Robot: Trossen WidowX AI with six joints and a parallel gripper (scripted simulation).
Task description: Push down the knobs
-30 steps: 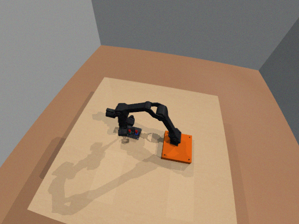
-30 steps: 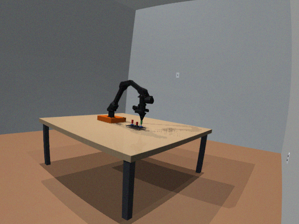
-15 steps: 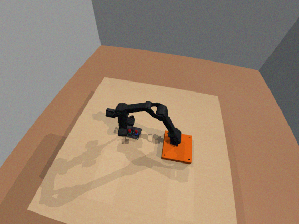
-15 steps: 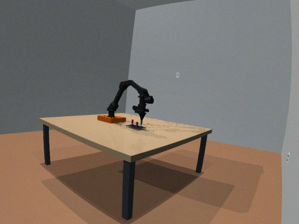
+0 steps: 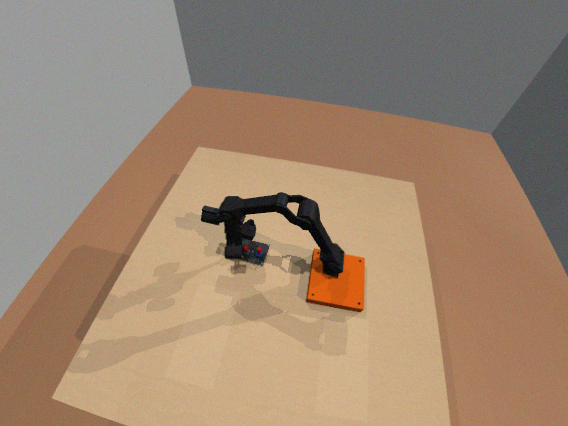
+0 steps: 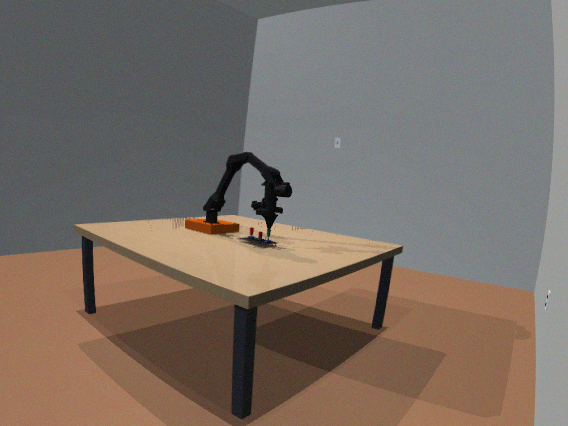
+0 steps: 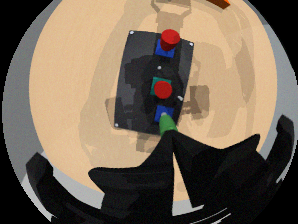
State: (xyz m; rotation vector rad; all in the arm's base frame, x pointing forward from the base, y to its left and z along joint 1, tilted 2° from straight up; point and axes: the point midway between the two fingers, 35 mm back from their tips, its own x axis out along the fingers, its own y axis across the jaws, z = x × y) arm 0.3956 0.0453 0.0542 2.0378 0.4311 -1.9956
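My gripper tip is now 10 mm above the green knob. From my gripper tip the other things lie so: red knob 90 mm behind, 30 mm below, 20 mm to the right.
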